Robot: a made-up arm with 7 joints. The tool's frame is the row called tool. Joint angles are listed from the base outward. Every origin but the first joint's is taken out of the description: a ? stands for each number. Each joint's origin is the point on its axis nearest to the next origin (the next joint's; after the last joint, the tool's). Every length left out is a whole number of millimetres.
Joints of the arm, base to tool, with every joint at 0 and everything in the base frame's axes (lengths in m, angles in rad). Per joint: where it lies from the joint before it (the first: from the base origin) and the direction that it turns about. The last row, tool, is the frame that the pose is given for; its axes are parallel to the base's.
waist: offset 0 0 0.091 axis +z
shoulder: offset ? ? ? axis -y
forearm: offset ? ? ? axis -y
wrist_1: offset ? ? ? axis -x
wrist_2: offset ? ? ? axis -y
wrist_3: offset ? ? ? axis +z
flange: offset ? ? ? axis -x
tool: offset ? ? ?
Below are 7 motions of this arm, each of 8 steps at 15 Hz.
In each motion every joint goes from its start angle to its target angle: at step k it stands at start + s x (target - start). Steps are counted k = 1, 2, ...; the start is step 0. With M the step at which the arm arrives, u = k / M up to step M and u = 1 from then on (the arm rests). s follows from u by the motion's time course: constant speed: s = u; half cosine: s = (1 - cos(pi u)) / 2; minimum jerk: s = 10 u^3 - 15 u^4 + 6 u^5.
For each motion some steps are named. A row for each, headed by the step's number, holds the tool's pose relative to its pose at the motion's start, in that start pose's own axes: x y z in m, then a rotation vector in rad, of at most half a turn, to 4 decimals.
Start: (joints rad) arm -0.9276 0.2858 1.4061 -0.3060 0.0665 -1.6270 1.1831
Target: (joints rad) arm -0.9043 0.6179 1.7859 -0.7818 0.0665 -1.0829 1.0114
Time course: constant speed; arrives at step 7
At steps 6, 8:
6: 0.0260 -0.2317 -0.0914 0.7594 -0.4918 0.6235
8: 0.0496 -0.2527 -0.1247 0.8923 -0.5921 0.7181

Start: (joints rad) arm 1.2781 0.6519 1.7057 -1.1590 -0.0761 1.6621 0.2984
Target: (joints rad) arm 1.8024 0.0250 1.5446 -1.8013 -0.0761 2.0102 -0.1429
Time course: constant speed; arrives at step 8
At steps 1, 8:
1: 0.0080 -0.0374 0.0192 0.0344 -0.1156 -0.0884
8: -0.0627 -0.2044 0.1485 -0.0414 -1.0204 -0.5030

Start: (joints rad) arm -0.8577 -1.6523 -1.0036 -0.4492 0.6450 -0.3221 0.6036
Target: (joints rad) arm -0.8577 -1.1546 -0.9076 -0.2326 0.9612 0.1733 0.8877
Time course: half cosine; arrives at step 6
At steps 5, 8:
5: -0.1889 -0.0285 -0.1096 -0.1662 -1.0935 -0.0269
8: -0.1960 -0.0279 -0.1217 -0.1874 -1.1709 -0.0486

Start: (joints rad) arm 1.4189 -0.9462 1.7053 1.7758 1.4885 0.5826 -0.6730
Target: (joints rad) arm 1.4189 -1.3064 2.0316 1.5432 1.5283 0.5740 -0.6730
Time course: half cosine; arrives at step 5
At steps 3, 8:
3: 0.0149 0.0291 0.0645 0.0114 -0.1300 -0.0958
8: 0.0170 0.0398 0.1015 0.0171 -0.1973 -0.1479

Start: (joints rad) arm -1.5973 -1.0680 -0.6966 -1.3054 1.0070 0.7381 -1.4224
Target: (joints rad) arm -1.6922 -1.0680 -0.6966 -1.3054 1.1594 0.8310 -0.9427
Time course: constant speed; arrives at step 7
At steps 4, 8:
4: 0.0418 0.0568 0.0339 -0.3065 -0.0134 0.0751
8: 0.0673 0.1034 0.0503 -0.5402 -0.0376 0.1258

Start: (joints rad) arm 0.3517 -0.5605 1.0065 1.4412 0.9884 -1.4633 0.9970
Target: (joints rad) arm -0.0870 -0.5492 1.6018 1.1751 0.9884 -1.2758 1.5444
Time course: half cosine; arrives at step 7
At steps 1, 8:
1: -0.0010 0.0260 -0.0015 -0.0450 -0.0026 -0.0258
8: 0.0997 0.4663 -0.1751 -0.8035 -0.0232 -0.5621

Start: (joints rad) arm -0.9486 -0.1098 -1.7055 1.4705 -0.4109 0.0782 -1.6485
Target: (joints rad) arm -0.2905 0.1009 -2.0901 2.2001 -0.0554 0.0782 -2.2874
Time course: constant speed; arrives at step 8
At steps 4, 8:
4: 0.0459 -0.1180 0.0403 -0.3604 -0.1129 0.0581
8: 0.0666 -0.1192 0.1650 -0.7309 -0.0684 0.0472

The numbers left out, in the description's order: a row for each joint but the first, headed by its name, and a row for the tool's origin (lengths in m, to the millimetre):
shoulder: -0.078 0.324 0
forearm: 0.264 0 0.069
wrist_1: -0.032 0 -0.013
wrist_2: 0 0.32 0.108
wrist_3: -0.07 0 -0.201
flange: -0.073 0.036 0
tool: 0 -0.092 0.161

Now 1 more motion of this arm.
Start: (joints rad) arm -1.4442 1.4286 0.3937 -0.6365 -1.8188 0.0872 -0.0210
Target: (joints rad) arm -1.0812 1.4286 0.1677 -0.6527 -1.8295 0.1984 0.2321
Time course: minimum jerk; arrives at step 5
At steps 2, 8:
2: -0.0731 -0.0020 0.0254 -0.0440 0.0395 0.1656
8: -0.2291 -0.0404 0.0771 -0.1500 0.0920 0.5321

